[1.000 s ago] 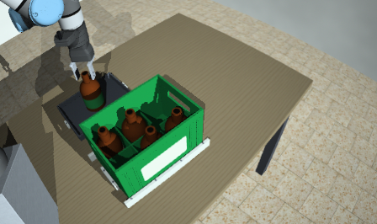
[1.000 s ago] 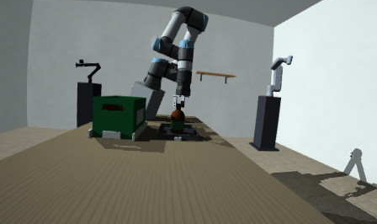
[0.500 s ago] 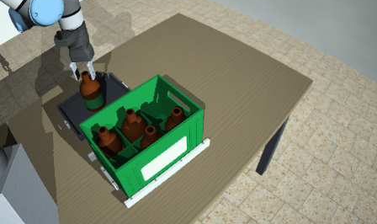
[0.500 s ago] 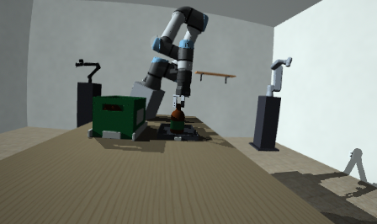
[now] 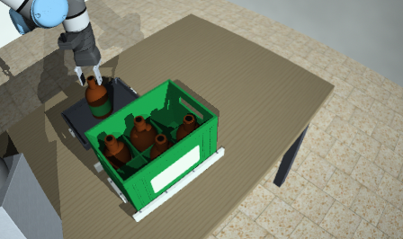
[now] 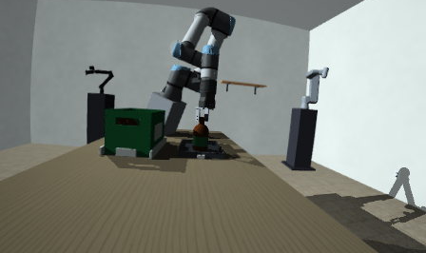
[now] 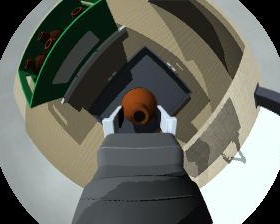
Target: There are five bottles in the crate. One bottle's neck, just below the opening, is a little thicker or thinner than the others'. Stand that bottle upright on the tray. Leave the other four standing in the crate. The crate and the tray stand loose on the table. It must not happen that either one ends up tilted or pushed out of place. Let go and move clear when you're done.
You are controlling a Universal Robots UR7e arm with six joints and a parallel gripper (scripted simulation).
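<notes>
Right now the dark grey tray is 150 mm below my hand. The rest, counted from my hand: crate: 40 mm ahead, 280 mm to the right, 70 mm below.
</notes>
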